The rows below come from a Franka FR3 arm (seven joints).
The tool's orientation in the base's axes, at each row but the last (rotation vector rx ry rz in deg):
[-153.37 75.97 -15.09]
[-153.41 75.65 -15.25]
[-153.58 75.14 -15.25]
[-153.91 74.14 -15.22]
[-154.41 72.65 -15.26]
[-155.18 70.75 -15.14]
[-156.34 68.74 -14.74]
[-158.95 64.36 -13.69]
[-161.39 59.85 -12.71]
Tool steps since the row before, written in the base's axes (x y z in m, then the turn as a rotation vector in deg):
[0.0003 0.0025 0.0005 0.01 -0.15 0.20]
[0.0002 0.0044 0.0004 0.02 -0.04 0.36]
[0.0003 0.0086 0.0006 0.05 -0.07 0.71]
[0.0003 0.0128 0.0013 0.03 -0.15 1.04]
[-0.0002 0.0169 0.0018 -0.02 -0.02 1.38]
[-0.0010 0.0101 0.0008 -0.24 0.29 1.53]
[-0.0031 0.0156 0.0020 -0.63 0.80 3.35]
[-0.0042 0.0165 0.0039 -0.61 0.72 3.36]
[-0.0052 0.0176 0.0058 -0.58 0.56 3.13]
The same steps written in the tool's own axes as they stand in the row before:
[-0.0018 -0.0018 -0.0003 0.14 0.04 -0.20]
[-0.0033 -0.0029 -0.0001 0.08 -0.07 -0.35]
[-0.0066 -0.0056 -0.0001 0.15 -0.14 -0.68]
[-0.0097 -0.0084 -0.0005 0.23 -0.15 -1.01]
[-0.0130 -0.0109 -0.0008 0.13 -0.26 -1.35]
[-0.0082 -0.0060 -0.0003 -0.23 -0.34 -1.52]
[-0.0134 -0.0086 -0.0016 -0.69 -0.77 -3.35]
[-0.0141 -0.0096 -0.0035 -0.62 -0.73 -3.36]
[-0.0149 -0.0109 -0.0054 -0.51 -0.59 -3.14]

